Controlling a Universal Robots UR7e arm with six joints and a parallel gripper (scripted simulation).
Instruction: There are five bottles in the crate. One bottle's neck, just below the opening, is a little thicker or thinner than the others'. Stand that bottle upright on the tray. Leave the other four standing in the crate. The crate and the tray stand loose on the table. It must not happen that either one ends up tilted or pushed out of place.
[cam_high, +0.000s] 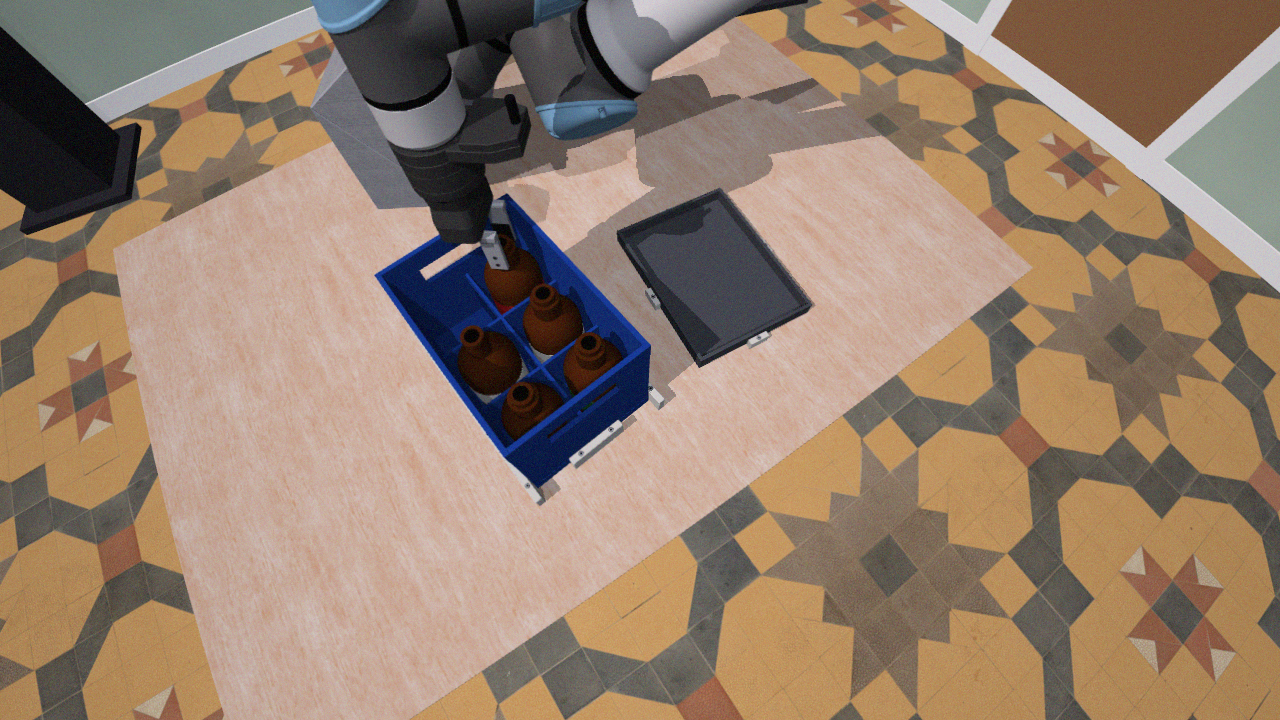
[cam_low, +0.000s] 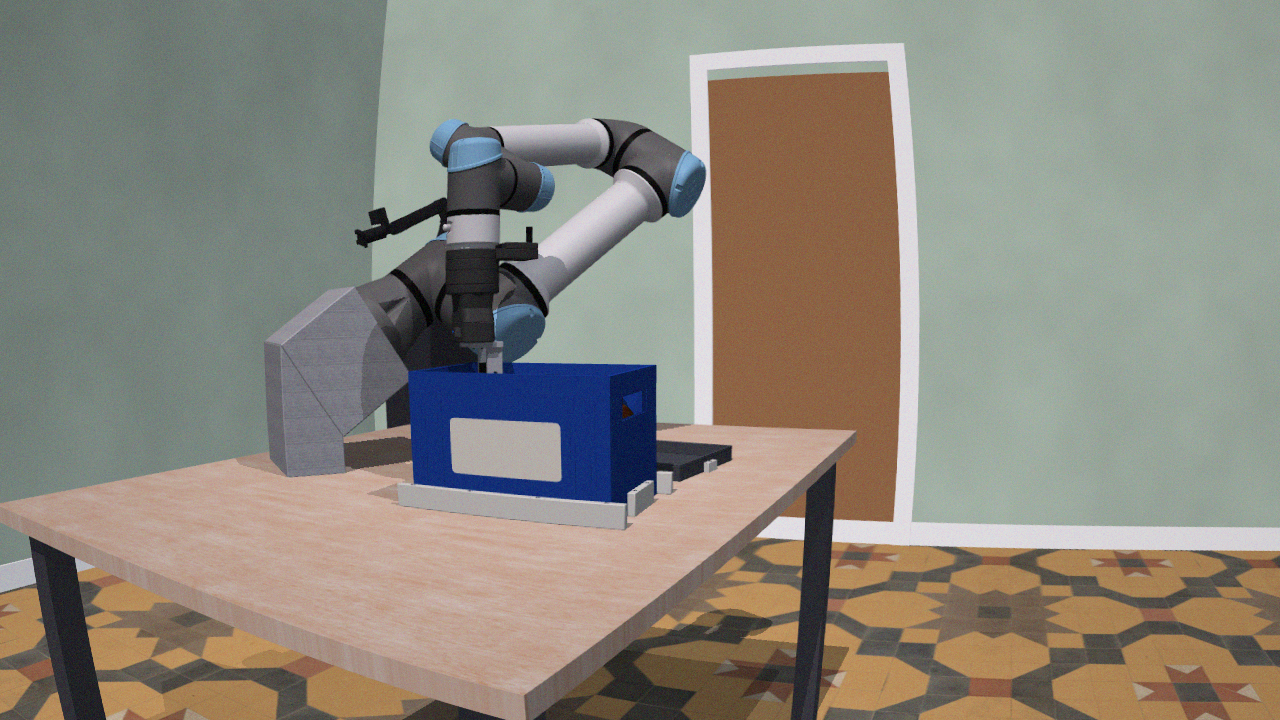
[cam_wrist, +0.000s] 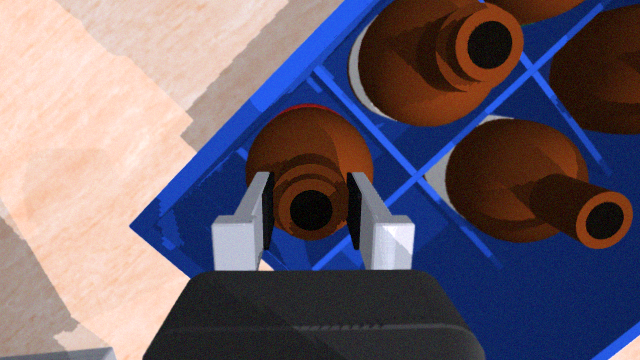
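My gripper is now 70 mm above the glass bottle. Round my hand: dark tray 280 mm to the left, 150 mm below, 40 mm ahead; blue crate 100 mm ahead, 80 mm below, 20 mm to the right.
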